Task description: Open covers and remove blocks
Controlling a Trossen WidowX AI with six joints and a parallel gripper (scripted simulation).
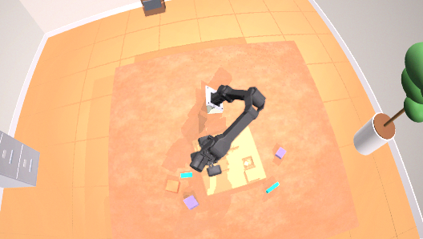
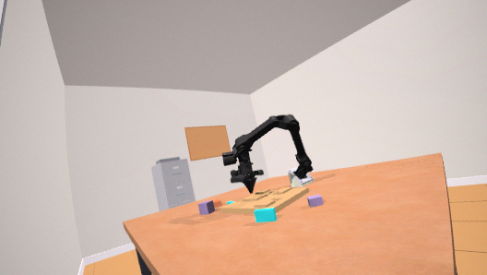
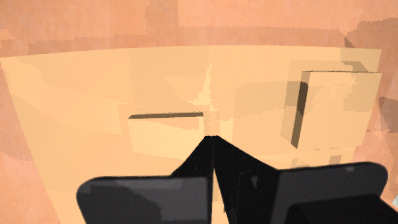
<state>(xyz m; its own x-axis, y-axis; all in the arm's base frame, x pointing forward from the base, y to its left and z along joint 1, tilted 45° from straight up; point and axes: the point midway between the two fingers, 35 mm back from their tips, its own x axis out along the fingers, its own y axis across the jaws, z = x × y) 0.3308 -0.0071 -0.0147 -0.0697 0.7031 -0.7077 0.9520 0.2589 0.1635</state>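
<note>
Now: gripper tip 6 cm short of the cyan block, 12 cm to the left of it and 4 cm above it. Also, from my gripper tip: orange block (13 cm ahead, 18 cm to the right, 3 cm below).
</note>
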